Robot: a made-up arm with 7 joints.
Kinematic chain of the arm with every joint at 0, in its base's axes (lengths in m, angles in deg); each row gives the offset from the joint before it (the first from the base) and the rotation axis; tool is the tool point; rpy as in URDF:
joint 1: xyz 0 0 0.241 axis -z
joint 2: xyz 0 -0.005 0.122 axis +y
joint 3: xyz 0 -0.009 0.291 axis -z
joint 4: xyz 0 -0.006 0.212 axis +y
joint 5: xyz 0 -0.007 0.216 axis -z
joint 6: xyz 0 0 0.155 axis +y
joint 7: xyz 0 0 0.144 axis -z
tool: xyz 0 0 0 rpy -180 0 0
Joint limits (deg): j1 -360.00..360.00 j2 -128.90..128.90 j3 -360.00..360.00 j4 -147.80..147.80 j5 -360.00..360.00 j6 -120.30..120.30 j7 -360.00..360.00
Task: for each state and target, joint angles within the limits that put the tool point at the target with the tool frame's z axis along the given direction. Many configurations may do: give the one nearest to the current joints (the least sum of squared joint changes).
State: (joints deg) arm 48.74 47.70 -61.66 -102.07 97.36 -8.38 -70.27
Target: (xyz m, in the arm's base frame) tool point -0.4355 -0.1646 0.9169 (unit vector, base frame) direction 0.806 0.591 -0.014
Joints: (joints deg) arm 48.64 10.05 -46.58 -87.84 92.90 38.31 -70.27
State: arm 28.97 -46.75 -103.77 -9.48 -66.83 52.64 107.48
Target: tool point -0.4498 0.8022 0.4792 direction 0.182 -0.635 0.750
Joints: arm 50.93 -72.81 -107.25 21.39 -66.00 58.56 107.48
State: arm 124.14 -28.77 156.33 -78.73 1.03 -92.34 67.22
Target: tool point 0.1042 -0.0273 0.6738 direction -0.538 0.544 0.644
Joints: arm 112.88 -54.71 178.88 -126.95 -45.81 -84.68 67.22
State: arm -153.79 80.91 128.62 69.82 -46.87 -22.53 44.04
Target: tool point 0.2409 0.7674 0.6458 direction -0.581 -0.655 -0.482
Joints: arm -106.98 80.33 106.14 70.78 -37.40 -16.76 44.04
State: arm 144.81 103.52 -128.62 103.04 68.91 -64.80 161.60
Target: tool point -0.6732 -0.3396 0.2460 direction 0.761 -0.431 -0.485
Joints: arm 165.90 125.66 -132.20 69.56 78.69 -81.82 161.60
